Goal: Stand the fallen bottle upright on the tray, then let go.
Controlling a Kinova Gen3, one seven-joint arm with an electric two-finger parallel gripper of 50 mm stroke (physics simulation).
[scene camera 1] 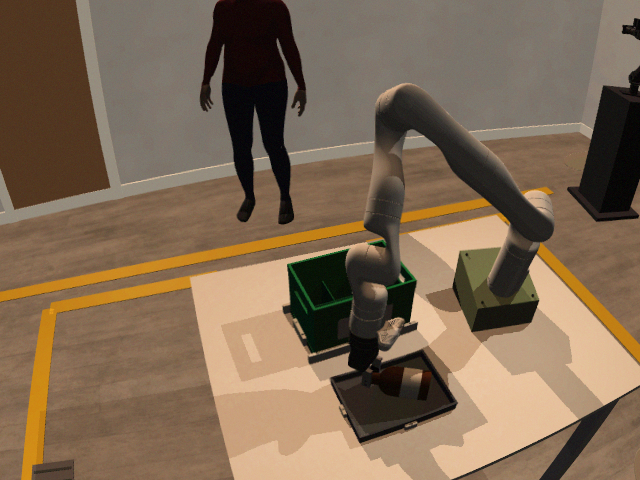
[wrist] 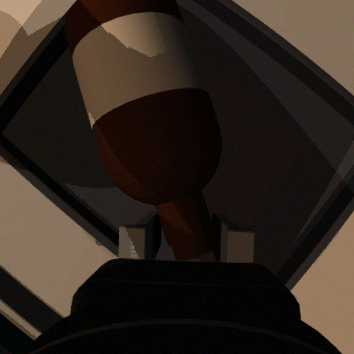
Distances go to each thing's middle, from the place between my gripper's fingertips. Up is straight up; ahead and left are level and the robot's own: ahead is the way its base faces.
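Labels:
There is the brown bottle (wrist: pixel 155 128), 1 cm above my hand, 3 cm to the left of it and 7 cm behind it.

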